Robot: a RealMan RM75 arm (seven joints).
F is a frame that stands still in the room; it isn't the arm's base.
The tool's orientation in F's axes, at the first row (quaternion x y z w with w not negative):
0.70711, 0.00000, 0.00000, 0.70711
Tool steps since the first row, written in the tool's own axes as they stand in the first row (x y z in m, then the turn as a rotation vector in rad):
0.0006, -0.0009, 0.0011, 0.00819, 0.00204, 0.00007
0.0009, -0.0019, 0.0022, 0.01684, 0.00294, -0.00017
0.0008, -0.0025, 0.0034, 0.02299, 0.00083, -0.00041
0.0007, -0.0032, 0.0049, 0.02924, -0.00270, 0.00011
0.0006, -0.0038, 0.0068, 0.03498, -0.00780, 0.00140
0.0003, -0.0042, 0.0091, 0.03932, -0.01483, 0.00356
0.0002, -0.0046, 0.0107, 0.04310, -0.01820, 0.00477
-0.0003, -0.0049, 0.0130, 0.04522, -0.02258, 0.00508
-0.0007, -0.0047, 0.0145, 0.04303, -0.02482, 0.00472
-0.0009, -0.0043, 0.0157, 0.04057, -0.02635, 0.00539
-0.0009, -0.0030, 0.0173, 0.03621, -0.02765, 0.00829
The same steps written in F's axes. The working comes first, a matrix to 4 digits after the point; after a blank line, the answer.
The tool's axes in the first row as the columns of a matrix, in F's axes (used below as rounded here):
1.0000, 0.0000, 0.0000
0.0000, 0.0000, -1.0000
0.0000, 1.0000, 0.0000

0.0006, -0.0011, -0.0009, 0.00819, -0.00007, 0.00204
0.0009, -0.0022, -0.0019, 0.01684, 0.00017, 0.00294
0.0008, -0.0034, -0.0025, 0.02299, 0.00041, 0.00083
0.0007, -0.0049, -0.0032, 0.02924, -0.00011, -0.00270
0.0006, -0.0068, -0.0038, 0.03498, -0.00140, -0.00780
0.0003, -0.0091, -0.0042, 0.03932, -0.00356, -0.01483
0.0002, -0.0107, -0.0046, 0.04310, -0.00477, -0.01820
-0.0003, -0.0130, -0.0049, 0.04522, -0.00508, -0.02258
-0.0007, -0.0145, -0.0047, 0.04303, -0.00472, -0.02482
-0.0009, -0.0157, -0.0043, 0.04057, -0.00539, -0.02635
-0.0009, -0.0173, -0.0030, 0.03621, -0.00829, -0.02765

